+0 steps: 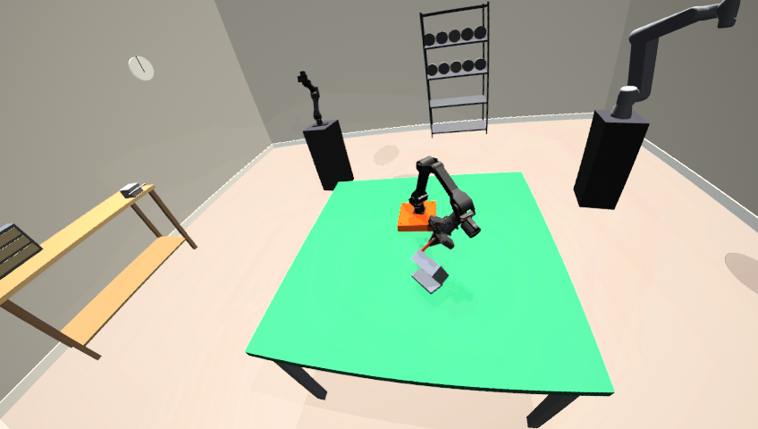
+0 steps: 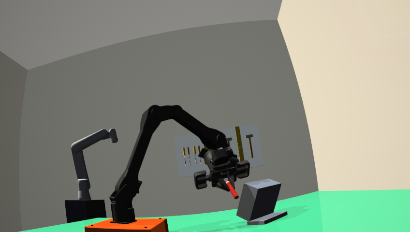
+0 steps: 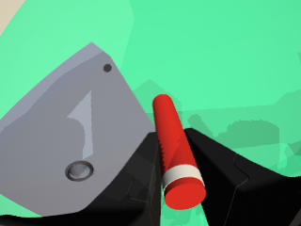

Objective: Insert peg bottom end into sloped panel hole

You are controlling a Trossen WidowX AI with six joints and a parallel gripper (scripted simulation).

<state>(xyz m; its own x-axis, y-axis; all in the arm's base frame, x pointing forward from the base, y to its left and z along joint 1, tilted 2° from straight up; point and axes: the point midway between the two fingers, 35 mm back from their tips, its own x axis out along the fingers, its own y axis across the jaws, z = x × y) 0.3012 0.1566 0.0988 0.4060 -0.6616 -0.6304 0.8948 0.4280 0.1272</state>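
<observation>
My gripper tip is now 80 mm short of the grey sloped panel, 50 mm above it and 20 mm to the right of it. From my gripper tip the other things lie so: red round peg 10 mm to the left, 10 mm behind, 10 mm above.
</observation>
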